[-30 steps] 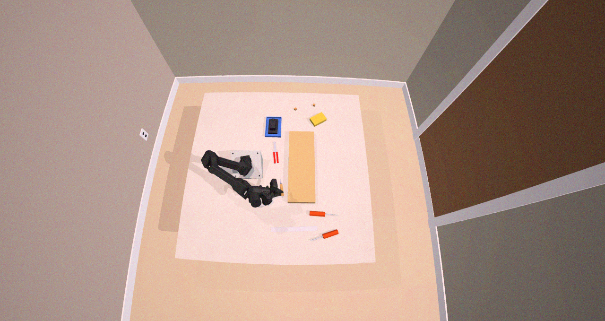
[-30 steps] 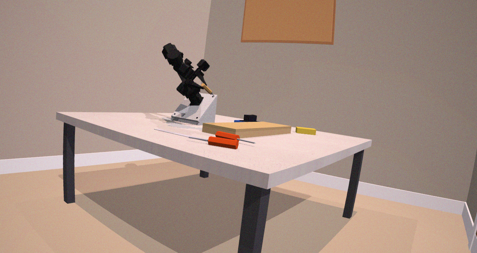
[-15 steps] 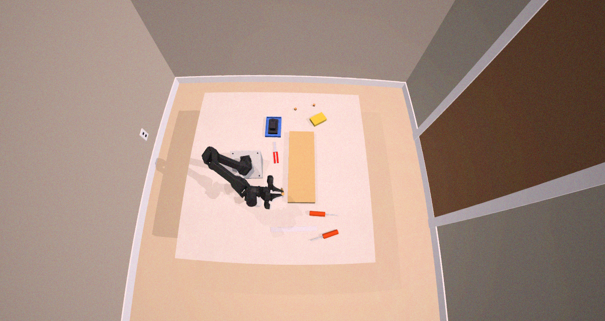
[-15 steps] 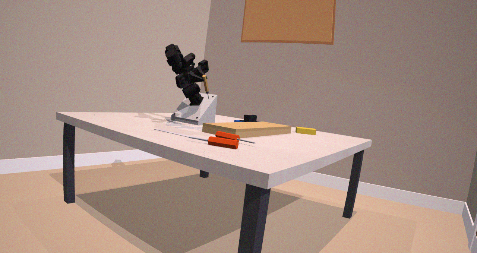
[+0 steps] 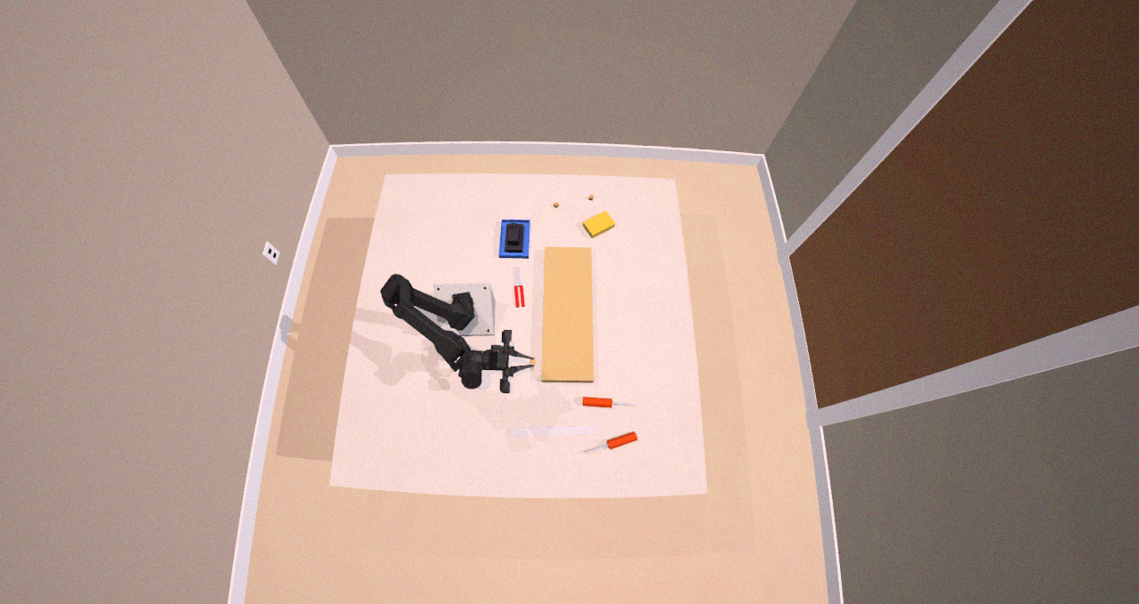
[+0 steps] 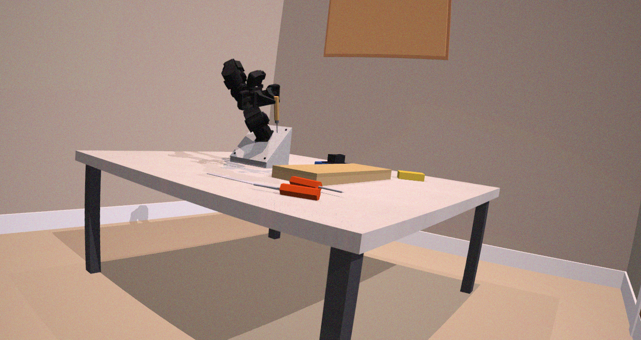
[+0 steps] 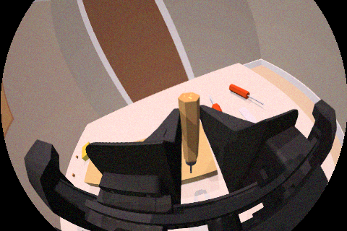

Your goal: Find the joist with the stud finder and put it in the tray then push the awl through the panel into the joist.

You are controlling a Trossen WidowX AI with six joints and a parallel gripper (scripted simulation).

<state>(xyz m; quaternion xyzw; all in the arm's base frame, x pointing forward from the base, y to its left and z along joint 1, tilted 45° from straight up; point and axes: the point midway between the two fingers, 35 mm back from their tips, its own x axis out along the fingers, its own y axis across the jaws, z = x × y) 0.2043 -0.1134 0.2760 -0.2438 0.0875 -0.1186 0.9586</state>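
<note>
My gripper tip is now 50 mm above the awl, 20 mm to the right of it and 10 mm past it. Also, from my gripper tip: black stud finder: 580 mm to the left, 200 mm below, 20 mm behind; blue tray: 570 mm to the left, 240 mm below, 20 mm behind; thin white strip: 250 mm below, 190 mm to the right, 30 mm ahead.
</note>
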